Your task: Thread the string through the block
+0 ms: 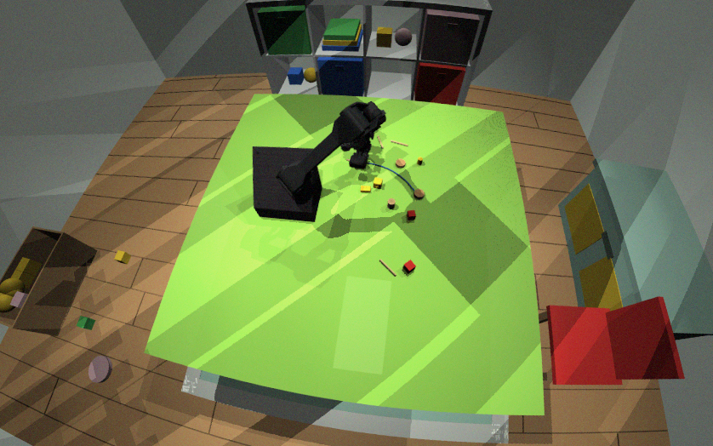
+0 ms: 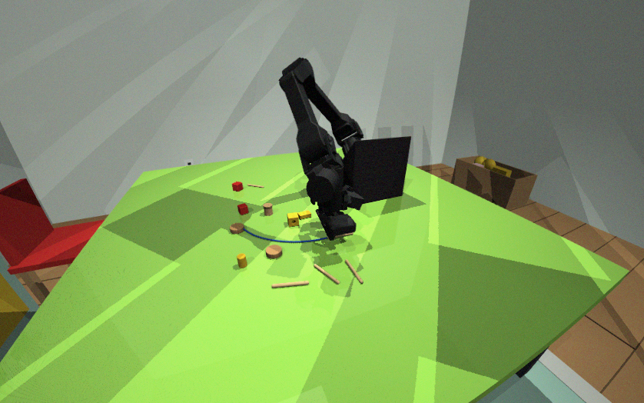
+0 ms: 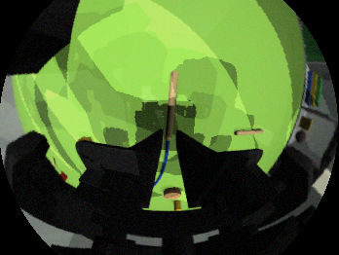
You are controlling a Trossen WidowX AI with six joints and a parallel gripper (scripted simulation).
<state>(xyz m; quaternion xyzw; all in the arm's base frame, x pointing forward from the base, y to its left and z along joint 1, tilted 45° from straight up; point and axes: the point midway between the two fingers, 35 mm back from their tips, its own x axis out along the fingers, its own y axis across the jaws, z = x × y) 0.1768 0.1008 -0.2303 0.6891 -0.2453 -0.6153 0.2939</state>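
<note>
The yellow cylinder is 23 cm ahead of my gripper tip, 5 cm to the left of it and 1 cm above it. The rest, counted from my gripper tip: round wooden button (25 cm ahead, 11 cm to the right, 1 cm above); thin wooden stick (1 cm behind); brown cylinder (15 cm ahead, 18 cm to the right, 1 cm above).
</note>
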